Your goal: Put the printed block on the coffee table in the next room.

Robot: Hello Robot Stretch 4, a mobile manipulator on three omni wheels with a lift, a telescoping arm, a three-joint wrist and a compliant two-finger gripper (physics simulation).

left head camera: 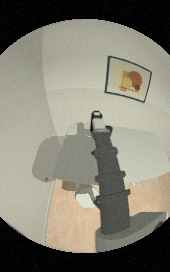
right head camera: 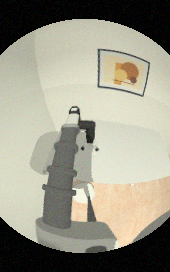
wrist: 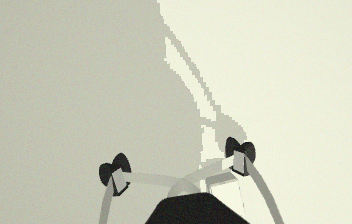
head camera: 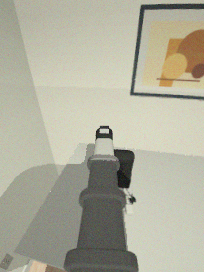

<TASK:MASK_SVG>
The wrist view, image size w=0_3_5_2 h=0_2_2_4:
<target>my gripper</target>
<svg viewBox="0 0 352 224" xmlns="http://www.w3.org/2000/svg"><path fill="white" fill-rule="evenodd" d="M274 197L263 177L253 165L256 158L256 150L252 142L244 142L240 145L236 139L228 137L225 145L226 159L194 171L182 179L164 175L132 173L129 161L123 153L116 155L112 164L104 163L99 167L100 180L107 187L102 201L99 224L107 224L112 197L120 196L131 182L171 187L167 198L158 203L145 224L250 224L214 195L201 192L194 185L194 183L228 167L243 177L250 175L262 194L275 224L284 224Z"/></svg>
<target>printed block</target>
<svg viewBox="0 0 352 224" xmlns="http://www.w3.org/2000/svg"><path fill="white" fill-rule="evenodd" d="M206 177L208 193L214 195L238 215L244 216L246 214L239 180L231 172Z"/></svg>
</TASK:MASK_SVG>
